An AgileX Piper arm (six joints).
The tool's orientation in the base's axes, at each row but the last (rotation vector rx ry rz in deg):
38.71 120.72 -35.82
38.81 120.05 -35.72
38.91 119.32 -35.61
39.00 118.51 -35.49
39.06 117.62 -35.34
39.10 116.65 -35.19
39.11 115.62 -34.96
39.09 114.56 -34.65
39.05 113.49 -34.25
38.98 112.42 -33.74
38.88 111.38 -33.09
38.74 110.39 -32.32
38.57 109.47 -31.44
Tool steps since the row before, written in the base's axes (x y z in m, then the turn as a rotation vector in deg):
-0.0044 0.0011 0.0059 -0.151 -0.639 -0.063
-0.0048 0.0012 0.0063 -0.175 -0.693 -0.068
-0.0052 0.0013 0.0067 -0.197 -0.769 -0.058
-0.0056 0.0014 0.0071 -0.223 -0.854 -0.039
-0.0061 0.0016 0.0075 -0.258 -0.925 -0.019
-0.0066 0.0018 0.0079 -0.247 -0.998 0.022
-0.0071 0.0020 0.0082 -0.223 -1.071 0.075
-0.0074 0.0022 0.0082 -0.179 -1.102 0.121
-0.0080 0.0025 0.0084 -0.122 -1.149 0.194
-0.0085 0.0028 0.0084 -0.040 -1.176 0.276
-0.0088 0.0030 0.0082 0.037 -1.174 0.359
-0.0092 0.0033 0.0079 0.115 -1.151 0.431
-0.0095 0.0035 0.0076 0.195 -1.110 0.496
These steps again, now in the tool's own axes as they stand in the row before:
-0.0023 -0.0032 -0.0063 -0.027 -0.554 0.356
-0.0024 -0.0035 -0.0068 -0.023 -0.609 0.380
-0.0026 -0.0037 -0.0073 -0.039 -0.681 0.411
-0.0029 -0.0039 -0.0077 -0.063 -0.763 0.441
-0.0030 -0.0042 -0.0083 -0.080 -0.841 0.456
-0.0033 -0.0044 -0.0089 -0.137 -0.894 0.490
-0.0034 -0.0046 -0.0094 -0.210 -0.939 0.526
-0.0035 -0.0046 -0.0097 -0.276 -0.939 0.551
-0.0035 -0.0047 -0.0103 -0.375 -0.945 0.583
-0.0035 -0.0047 -0.0108 -0.486 -0.919 0.616
-0.0033 -0.0046 -0.0110 -0.590 -0.875 0.628
-0.0031 -0.0045 -0.0113 -0.679 -0.813 0.634
-0.0029 -0.0043 -0.0115 -0.757 -0.735 0.635

